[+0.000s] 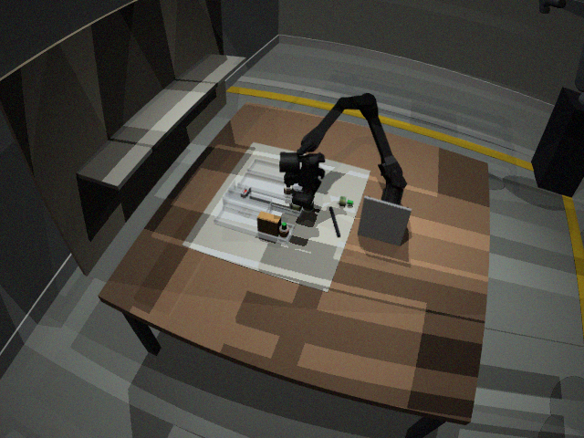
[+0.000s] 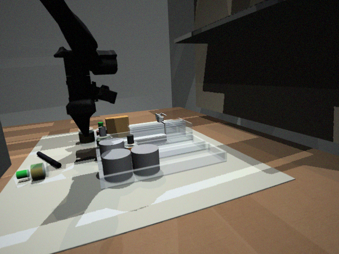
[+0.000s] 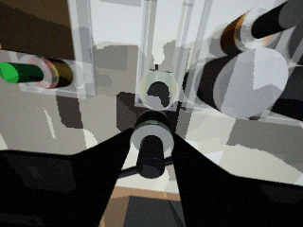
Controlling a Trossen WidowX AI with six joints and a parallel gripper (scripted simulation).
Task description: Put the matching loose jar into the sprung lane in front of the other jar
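The black stick is 10 cm behind my gripper tip, 1 cm to the left of it and 5 cm below it. From my gripper tip the other things lie so: pusher plate 15 cm ahead, 2 cm to the left, 1 cm below; clear rack 19 cm ahead, 1 cm to the left, 4 cm below; brown box 11 cm ahead, 12 cm to the left, 2 cm below.
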